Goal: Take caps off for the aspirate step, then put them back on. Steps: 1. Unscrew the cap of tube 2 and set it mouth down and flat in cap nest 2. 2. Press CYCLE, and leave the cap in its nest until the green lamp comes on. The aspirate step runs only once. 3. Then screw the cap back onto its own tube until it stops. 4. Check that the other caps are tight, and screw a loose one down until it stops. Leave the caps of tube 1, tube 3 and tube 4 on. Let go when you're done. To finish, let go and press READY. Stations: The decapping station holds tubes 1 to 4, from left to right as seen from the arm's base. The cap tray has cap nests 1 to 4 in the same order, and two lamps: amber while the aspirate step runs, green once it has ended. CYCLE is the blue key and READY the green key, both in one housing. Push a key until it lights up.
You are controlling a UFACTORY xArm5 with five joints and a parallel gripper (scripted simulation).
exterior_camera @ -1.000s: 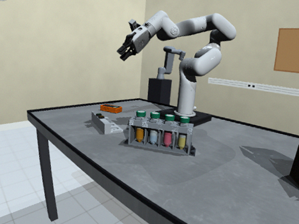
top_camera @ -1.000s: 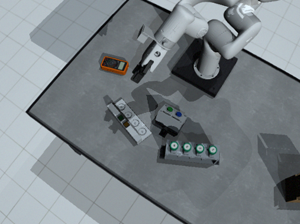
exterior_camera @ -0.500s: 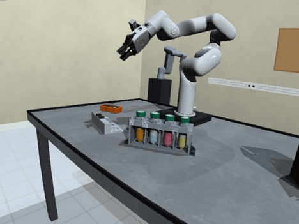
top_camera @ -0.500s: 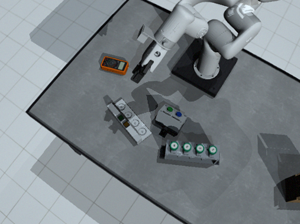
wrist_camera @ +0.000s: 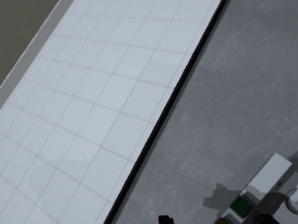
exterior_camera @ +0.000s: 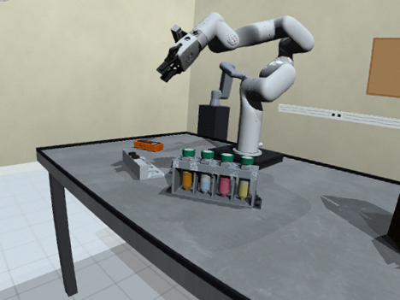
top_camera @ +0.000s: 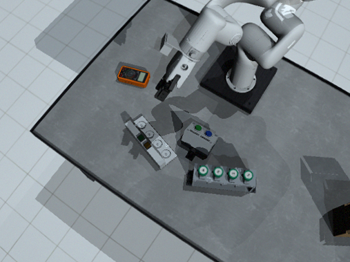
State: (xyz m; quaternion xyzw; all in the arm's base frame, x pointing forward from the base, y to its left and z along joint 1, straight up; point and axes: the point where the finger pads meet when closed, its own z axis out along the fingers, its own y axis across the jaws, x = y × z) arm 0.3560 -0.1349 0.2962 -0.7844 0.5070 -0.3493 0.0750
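My gripper is now 4 cm short of the tube 2's threaded neck, 31 cm to the right of it and 22 cm above it. Also, from my hand: key housing: 4 cm behind, 13 cm to the left, 28 cm below; green key: 6 cm behind, 11 cm to the left, 27 cm below; blue key: 6 cm behind, 15 cm to the left, 27 cm below.
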